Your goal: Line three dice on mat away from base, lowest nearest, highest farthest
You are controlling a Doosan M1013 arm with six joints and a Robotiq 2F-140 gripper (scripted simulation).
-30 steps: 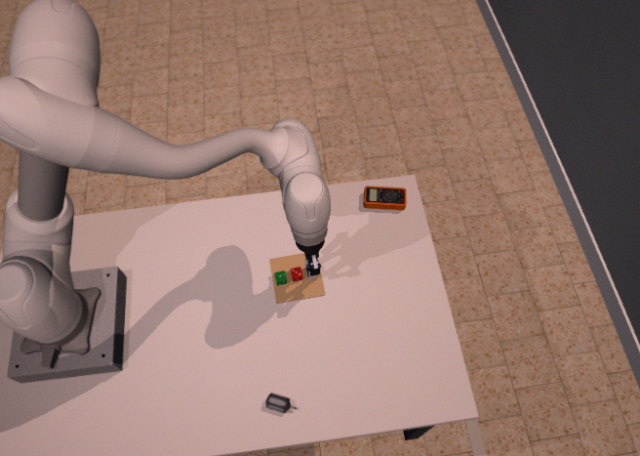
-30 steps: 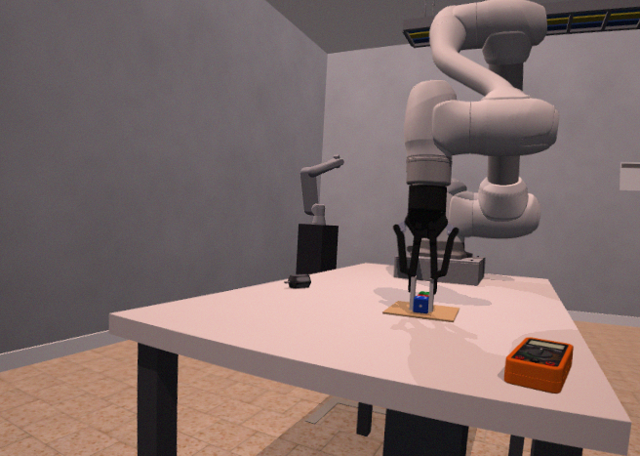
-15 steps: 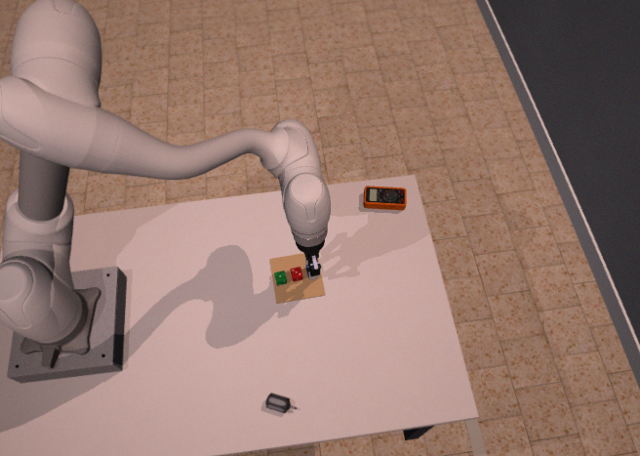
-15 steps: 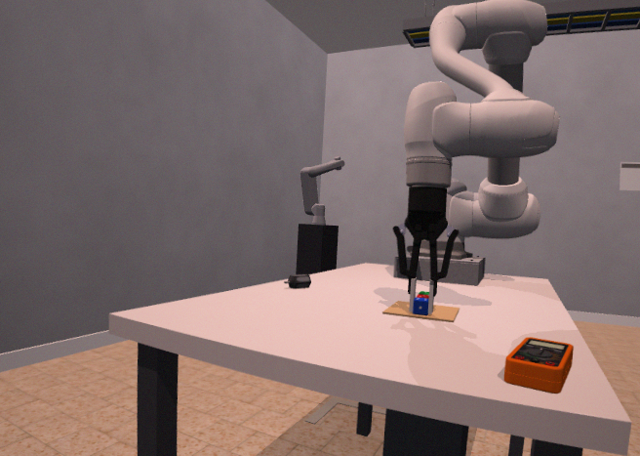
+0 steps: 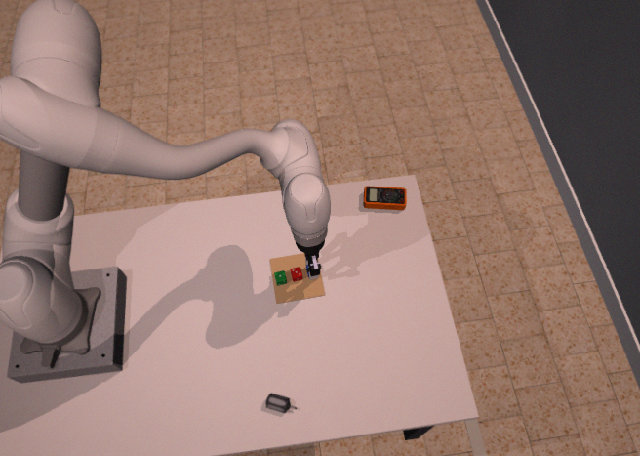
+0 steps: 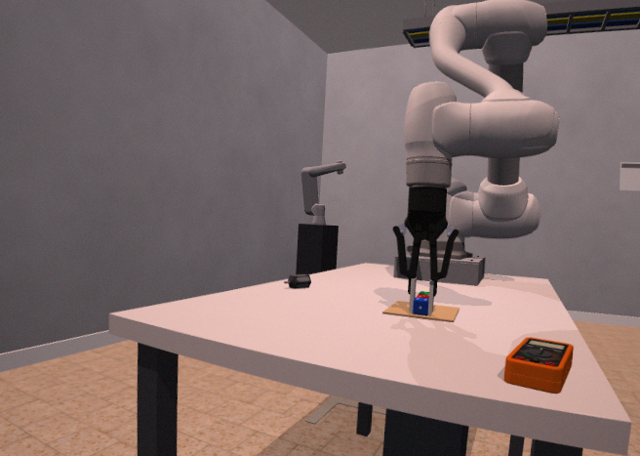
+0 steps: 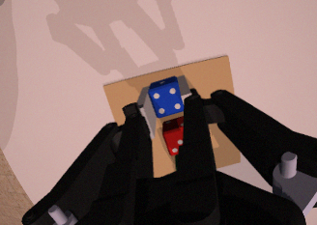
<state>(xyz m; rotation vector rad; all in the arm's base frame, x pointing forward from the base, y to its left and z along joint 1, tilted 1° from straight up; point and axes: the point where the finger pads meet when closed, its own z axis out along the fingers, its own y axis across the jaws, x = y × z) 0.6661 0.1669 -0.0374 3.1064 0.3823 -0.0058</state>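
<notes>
The blue die lies 2 cm below my hand. Round my hand: red die (4 cm behind, 2 cm below, 1 cm to the right); green die (9 cm behind, 2 cm to the right, 2 cm below); tan mat (4 cm below, 4 cm behind, 1 cm to the right).
</notes>
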